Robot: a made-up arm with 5 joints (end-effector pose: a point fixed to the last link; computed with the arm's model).
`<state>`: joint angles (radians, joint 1 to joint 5).
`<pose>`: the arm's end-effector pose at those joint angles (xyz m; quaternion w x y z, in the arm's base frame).
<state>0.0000 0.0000 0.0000 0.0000 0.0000</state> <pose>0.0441 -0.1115 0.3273 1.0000 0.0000 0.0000 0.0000</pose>
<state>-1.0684 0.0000 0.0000 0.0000 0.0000</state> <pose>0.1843 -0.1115 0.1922 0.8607 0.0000 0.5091 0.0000</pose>
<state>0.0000 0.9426 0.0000 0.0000 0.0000</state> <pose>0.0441 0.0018 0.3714 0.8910 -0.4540 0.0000 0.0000</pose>
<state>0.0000 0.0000 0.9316 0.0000 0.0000</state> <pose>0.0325 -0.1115 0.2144 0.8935 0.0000 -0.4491 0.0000</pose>
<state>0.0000 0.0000 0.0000 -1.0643 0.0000</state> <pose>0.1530 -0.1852 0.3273 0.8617 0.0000 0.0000 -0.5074</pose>
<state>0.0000 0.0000 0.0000 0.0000 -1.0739</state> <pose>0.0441 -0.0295 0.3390 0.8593 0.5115 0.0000 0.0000</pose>
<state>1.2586 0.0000 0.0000 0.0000 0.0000</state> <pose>-0.1636 -0.1115 0.2403 0.8084 0.0000 -0.5886 0.0000</pose>
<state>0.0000 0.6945 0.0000 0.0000 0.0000</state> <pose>0.0441 -0.0313 0.3706 0.9403 -0.3403 0.0000 0.0000</pose>
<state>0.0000 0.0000 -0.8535 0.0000 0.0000</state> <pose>0.1318 -0.1115 0.3843 0.9103 0.0000 0.4139 0.0000</pose>
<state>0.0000 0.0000 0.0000 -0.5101 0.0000</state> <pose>0.1062 -0.1319 0.3273 0.9676 0.0000 0.0000 -0.2523</pose>
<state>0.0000 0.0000 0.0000 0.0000 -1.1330</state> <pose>0.0441 -0.0259 0.3421 0.8438 0.5367 0.0000 0.0000</pose>
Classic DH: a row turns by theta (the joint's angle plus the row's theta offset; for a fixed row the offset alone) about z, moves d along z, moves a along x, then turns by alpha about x. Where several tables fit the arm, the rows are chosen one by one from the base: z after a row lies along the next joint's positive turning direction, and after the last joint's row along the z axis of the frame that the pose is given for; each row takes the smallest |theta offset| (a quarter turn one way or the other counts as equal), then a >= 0, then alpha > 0; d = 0 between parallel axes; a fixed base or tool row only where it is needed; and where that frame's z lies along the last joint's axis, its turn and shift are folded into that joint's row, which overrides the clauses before.
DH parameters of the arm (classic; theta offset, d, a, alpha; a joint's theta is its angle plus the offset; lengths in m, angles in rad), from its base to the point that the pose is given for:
base (fixed): 0 0.1412 0 1.5708
joint 1: 1.5708 0.0116 0.097 -1.5708
joint 2: 0 -0.1506 0.0211 1.5708
joint 3: 1.5708 0.2292 0.1146 1.5708
joint 4: -1.5708 0.1427 0.1605 -1.5708
joint 5: 0 -0.0081 -0.0312 1.5708
tool (fixed): -1.5708 -0.0747 0 0

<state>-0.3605 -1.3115 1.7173 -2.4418 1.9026</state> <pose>-0.1108 -0.0301 -0.0519 0.3029 0.5626 0.6883 -0.3435</pose>
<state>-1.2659 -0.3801 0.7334 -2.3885 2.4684</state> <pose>0.1173 -0.3855 0.1952 0.1251 0.2563 -0.9495 0.1310</pose>
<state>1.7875 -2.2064 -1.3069 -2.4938 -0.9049</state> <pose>0.1906 0.1896 0.4085 0.8388 0.5283 -0.0700 -0.1116</pose>
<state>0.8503 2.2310 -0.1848 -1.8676 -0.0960</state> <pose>-0.0829 0.2236 0.4483 0.0932 0.3536 0.7408 0.5635</pose>
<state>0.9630 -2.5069 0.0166 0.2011 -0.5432</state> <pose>0.0076 -0.0126 0.1463 0.0003 0.8582 -0.0995 0.5036</pose>
